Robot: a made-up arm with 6 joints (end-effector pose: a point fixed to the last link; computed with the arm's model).
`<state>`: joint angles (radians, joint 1 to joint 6).
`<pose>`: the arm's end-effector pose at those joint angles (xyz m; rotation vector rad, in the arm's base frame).
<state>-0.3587 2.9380 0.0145 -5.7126 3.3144 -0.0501</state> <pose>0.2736 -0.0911 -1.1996 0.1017 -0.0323 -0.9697</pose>
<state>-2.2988 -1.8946 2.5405 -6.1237 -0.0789 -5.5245</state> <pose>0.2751 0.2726 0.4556 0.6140 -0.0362 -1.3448</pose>
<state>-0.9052 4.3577 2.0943 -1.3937 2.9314 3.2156</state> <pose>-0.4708 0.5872 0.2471 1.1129 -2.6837 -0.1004</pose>
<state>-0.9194 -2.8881 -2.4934 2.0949 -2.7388 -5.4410</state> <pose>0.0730 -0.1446 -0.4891 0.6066 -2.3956 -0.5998</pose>
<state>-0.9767 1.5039 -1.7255 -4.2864 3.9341 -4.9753</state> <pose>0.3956 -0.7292 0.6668 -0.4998 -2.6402 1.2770</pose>
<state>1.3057 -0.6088 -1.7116 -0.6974 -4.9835 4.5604</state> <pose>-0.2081 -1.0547 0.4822 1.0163 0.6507 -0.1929</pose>
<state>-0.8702 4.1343 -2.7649 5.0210 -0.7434 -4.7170</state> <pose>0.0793 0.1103 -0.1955 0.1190 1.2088 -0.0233</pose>
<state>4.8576 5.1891 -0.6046 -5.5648 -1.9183 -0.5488</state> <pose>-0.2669 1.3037 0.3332 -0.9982 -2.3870 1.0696</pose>
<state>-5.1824 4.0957 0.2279 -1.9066 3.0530 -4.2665</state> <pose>-0.5274 -1.0111 -0.5786 -1.2881 -0.1274 -1.1414</pose>
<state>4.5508 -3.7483 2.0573 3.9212 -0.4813 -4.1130</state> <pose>0.1189 0.2359 -0.6575 -1.3223 -0.9470 -1.8348</pose>
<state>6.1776 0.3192 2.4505 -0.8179 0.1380 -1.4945</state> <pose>0.5447 -0.0481 0.2280 -2.7564 1.4238 -0.4600</pose>
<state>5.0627 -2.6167 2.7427 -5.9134 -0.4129 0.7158</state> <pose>-0.1390 0.3868 0.1057 -0.1769 -0.2410 -0.1433</pose>
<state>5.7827 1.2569 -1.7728 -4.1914 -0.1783 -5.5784</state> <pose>0.4189 -0.2282 1.0666 -0.5521 -0.1481 2.2878</pose>
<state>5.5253 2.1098 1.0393 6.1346 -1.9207 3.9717</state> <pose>0.6959 -0.5914 -0.9037 -1.2874 1.1302 -2.4146</pose>
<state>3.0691 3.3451 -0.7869 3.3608 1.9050 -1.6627</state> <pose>-0.2532 0.0261 -1.1440 0.3945 -0.6723 -1.7968</pose>
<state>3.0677 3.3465 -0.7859 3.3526 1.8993 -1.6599</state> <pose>-0.2520 0.0252 -1.1453 0.4046 -0.6739 -1.7888</pose>
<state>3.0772 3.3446 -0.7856 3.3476 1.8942 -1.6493</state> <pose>-0.2554 0.0223 -1.1453 0.4085 -0.6716 -1.7656</pose>
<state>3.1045 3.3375 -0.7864 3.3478 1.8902 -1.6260</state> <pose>-0.2656 0.0157 -1.1435 0.4027 -0.6631 -1.7176</pose>
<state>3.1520 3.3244 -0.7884 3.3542 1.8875 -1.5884</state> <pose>-0.2834 0.0039 -1.1394 0.3861 -0.6483 -1.6414</pose>
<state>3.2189 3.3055 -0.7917 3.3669 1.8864 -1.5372</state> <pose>-0.3077 -0.0150 -1.1327 0.3590 -0.6283 -1.5376</pose>
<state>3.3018 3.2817 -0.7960 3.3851 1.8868 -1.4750</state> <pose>-0.3359 -0.0425 -1.1234 0.3237 -0.6054 -1.4103</pose>
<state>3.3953 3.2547 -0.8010 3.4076 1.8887 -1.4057</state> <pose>-0.3642 -0.0790 -1.1119 0.2832 -0.5824 -1.2667</pose>
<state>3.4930 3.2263 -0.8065 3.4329 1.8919 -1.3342</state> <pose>-0.3890 -0.1227 -1.0986 0.2403 -0.5613 -1.1166</pose>
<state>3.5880 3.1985 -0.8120 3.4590 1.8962 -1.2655</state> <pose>-0.4076 -0.1701 -1.0846 0.1980 -0.5435 -0.9702</pose>
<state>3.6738 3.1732 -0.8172 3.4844 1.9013 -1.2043</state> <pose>-0.4192 -0.2165 -1.0710 0.1586 -0.5299 -0.8384</pose>
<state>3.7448 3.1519 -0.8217 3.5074 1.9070 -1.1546</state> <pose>-0.4249 -0.2570 -1.0589 0.1241 -0.5202 -0.7304</pose>
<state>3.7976 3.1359 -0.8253 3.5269 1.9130 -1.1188</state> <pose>-0.4266 -0.2879 -1.0494 0.0961 -0.5142 -0.6521</pose>
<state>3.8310 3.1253 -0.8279 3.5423 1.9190 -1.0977</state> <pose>-0.4269 -0.3077 -1.0428 0.0750 -0.5108 -0.6056</pose>
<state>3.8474 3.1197 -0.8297 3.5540 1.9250 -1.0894</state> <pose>-0.4270 -0.3171 -1.0391 0.0599 -0.5095 -0.5873</pose>
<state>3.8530 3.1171 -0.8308 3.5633 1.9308 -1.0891</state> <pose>-0.4276 -0.3199 -1.0373 0.0487 -0.5093 -0.5866</pose>
